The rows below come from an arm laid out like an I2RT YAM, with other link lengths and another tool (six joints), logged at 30 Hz.
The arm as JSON. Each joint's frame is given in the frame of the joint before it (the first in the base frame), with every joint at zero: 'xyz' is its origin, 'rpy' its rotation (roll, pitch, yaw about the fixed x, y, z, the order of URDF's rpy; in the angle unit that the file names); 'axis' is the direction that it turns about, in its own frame. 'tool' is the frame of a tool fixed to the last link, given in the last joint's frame.
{
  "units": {
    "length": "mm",
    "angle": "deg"
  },
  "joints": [
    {
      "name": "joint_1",
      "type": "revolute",
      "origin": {
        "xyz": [
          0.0,
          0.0,
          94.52
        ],
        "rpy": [
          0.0,
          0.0,
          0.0
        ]
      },
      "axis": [
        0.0,
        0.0,
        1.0
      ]
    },
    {
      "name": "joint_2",
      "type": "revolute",
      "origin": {
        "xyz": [
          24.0,
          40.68,
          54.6
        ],
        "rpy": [
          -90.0,
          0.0,
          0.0
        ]
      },
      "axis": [
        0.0,
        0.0,
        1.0
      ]
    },
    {
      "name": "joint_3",
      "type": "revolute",
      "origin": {
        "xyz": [
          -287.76,
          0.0,
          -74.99
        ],
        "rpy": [
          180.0,
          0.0,
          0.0
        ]
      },
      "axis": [
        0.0,
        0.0,
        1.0
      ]
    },
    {
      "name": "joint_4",
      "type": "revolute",
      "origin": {
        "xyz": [
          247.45,
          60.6,
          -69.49
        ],
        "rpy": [
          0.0,
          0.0,
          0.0
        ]
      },
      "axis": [
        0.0,
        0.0,
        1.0
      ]
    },
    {
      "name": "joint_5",
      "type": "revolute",
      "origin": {
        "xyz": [
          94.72,
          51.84,
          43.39
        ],
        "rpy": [
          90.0,
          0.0,
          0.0
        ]
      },
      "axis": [
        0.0,
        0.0,
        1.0
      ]
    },
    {
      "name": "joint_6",
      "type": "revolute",
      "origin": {
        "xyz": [
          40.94,
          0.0,
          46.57
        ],
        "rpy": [
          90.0,
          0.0,
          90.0
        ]
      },
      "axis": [
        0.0,
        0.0,
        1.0
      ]
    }
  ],
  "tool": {
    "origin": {
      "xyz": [
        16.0,
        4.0,
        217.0
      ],
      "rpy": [
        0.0,
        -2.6,
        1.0
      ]
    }
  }
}
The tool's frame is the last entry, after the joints.
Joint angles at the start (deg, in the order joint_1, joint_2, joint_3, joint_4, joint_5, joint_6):
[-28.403 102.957 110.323 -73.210 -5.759 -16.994]
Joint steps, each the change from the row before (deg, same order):
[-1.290 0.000 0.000 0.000 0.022 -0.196]
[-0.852 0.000 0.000 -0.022 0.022 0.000]
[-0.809 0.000 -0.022 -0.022 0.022 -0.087]
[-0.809 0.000 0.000 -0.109 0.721 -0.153]
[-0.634 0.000 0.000 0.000 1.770 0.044]
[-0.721 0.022 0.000 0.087 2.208 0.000]
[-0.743 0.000 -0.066 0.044 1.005 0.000]
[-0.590 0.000 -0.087 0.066 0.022 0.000]
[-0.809 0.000 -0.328 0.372 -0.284 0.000]
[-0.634 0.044 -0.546 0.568 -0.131 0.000]
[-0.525 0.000 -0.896 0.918 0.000 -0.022]
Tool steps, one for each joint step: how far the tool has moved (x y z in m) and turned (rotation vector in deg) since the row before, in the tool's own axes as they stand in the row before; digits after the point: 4 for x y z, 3 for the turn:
[0.0103 0.0030 -0.0016 0.005 0.561 0.976]
[0.0068 0.0022 -0.0010 -0.015 0.371 0.777]
[0.0064 0.0022 -0.0009 -0.040 0.347 0.655]
[0.0093 0.0035 -0.0013 -0.307 0.997 0.607]
[0.0126 0.0039 -0.0017 -0.504 1.957 0.645]
[0.0153 0.0043 -0.0018 -0.590 2.425 0.683]
[0.0101 0.0035 -0.0007 -0.353 1.250 0.695]
[0.0047 0.0018 0.0001 -0.070 0.245 0.543]
[0.0052 0.0017 0.0011 0.064 0.056 0.737]
[0.0045 0.0017 0.0024 -0.028 0.117 0.581]
[0.0043 0.0016 0.0037 -0.015 0.212 0.458]

